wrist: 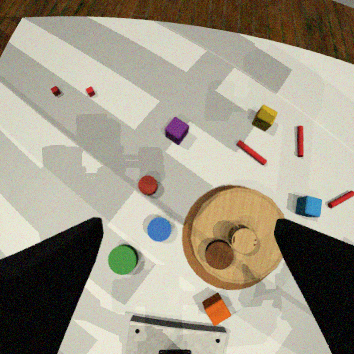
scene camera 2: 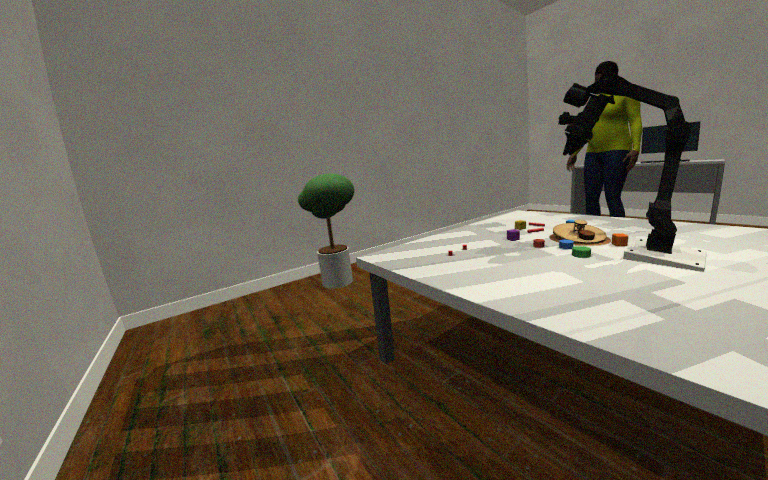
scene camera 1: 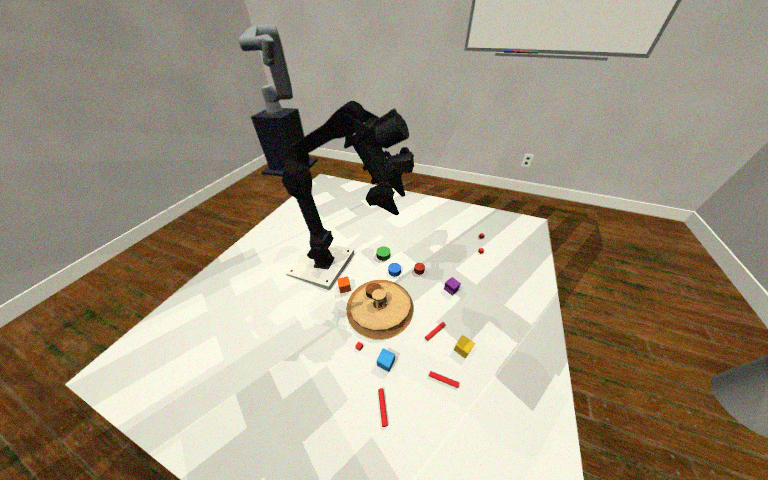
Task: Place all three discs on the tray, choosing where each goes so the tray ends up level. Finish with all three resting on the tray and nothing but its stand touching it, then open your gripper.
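Observation:
A green disc (scene camera 1: 383, 253) (scene camera 2: 581, 252) (wrist: 123, 259), a blue disc (scene camera 1: 394, 269) (scene camera 2: 565, 244) (wrist: 159, 229) and a smaller red disc (scene camera 1: 419, 268) (scene camera 2: 538, 243) (wrist: 148, 185) lie apart on the table, beside the round wooden tray (scene camera 1: 399, 311) (scene camera 2: 560, 232) (wrist: 232, 202). The tray bears a light central knob (scene camera 1: 378, 294) (wrist: 244, 240) and a dark brown disc (scene camera 1: 371, 290) (scene camera 2: 586, 234) (wrist: 219, 254). In scene camera 2 it looks slightly tipped toward the brown disc. Its stand is mostly hidden. My gripper (scene camera 1: 400, 204) (wrist: 190, 226) is open and empty, high above the table, pointing down.
An orange cube (scene camera 1: 344, 284) (wrist: 217, 309) lies between tray and arm base (scene camera 1: 300, 275). Purple (scene camera 1: 451, 285) (wrist: 177, 130), yellow (scene camera 1: 464, 345) (wrist: 265, 117) and light blue (scene camera 1: 386, 360) (wrist: 309, 206) cubes, several red bars and small red cubes lie around.

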